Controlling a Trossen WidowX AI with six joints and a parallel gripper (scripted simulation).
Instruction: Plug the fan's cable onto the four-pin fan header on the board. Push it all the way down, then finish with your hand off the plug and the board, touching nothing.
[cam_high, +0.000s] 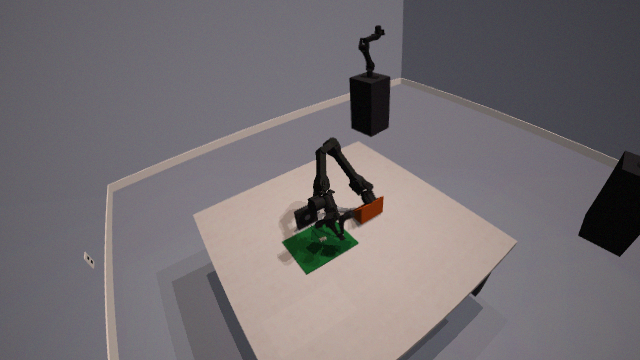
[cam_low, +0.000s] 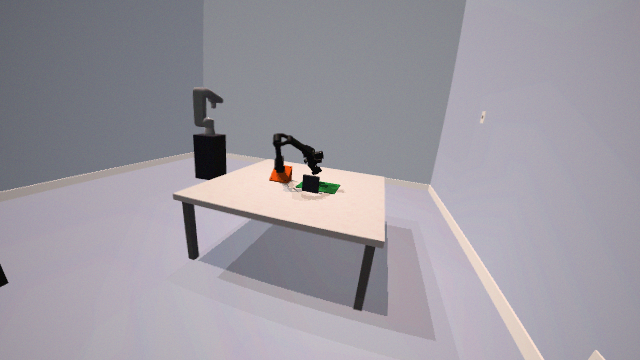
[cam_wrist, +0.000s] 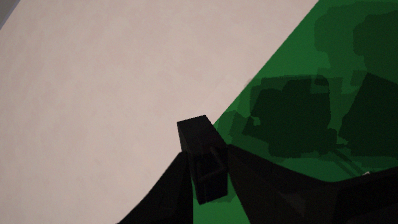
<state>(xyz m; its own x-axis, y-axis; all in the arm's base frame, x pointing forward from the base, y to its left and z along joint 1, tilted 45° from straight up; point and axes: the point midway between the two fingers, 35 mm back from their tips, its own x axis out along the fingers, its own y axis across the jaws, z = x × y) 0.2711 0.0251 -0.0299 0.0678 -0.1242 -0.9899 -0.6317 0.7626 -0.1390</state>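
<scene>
The green board is 100 mm to the right of my gripper tip, 100 mm below it and 60 mm ahead of it. Round my gripper tip: black fan: 240 mm to the right, 30 mm below, 20 mm ahead; black plug: 10 mm below.
</scene>
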